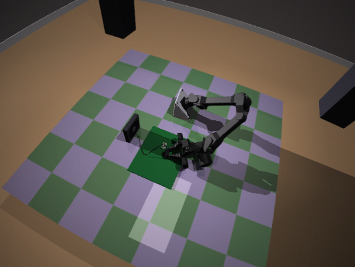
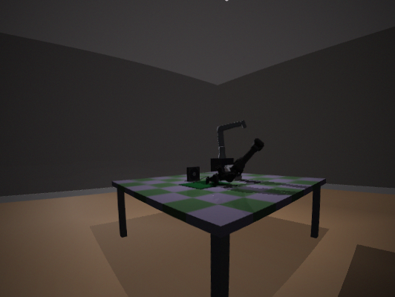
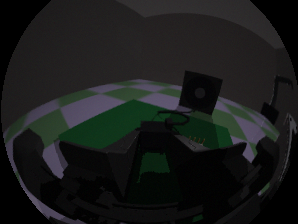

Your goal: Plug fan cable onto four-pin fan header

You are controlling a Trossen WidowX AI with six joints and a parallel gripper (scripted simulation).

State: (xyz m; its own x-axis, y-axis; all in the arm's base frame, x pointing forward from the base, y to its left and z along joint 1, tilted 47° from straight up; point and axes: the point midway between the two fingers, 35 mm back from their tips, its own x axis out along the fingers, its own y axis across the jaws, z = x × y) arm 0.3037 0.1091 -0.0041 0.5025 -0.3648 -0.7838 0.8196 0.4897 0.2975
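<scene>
Right now the green board is 5 cm below my gripper tip and 3 cm to the right of it. From my gripper tip the other things lie so: black plug (1 cm below); then black fan (22 cm to the right, 4 cm behind, 2 cm above).
</scene>
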